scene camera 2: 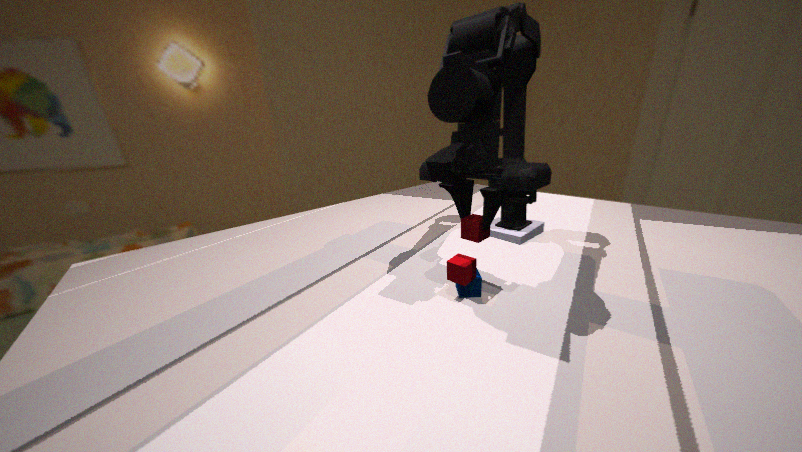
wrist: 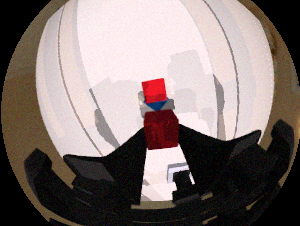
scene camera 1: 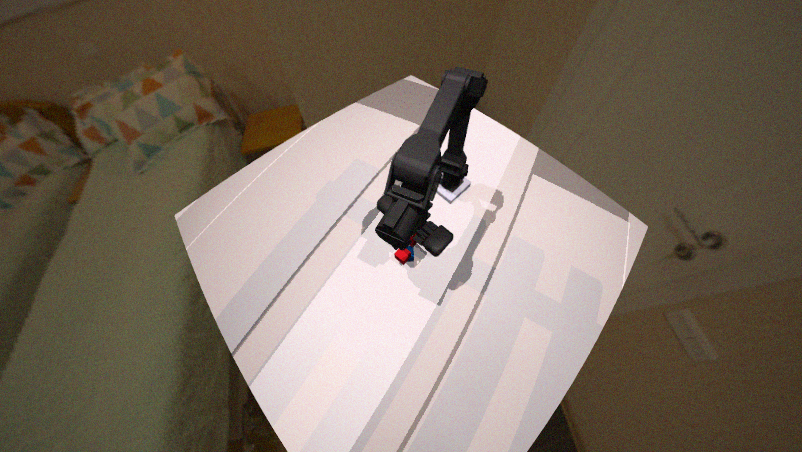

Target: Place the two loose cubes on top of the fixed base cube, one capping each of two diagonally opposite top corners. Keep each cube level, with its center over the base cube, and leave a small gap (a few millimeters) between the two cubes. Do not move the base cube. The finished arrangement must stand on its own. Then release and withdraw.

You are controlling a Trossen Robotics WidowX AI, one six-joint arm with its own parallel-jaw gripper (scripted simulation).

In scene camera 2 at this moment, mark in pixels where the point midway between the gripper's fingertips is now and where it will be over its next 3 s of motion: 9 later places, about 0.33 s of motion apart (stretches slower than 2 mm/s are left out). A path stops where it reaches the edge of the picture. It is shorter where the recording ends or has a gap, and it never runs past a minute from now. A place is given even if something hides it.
My gripper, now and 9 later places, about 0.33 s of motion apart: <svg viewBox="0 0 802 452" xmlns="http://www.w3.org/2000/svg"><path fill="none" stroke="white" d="M475 227L476 239L475 244L474 253L474 257L475 256L475 247L475 236L475 226L476 219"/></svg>
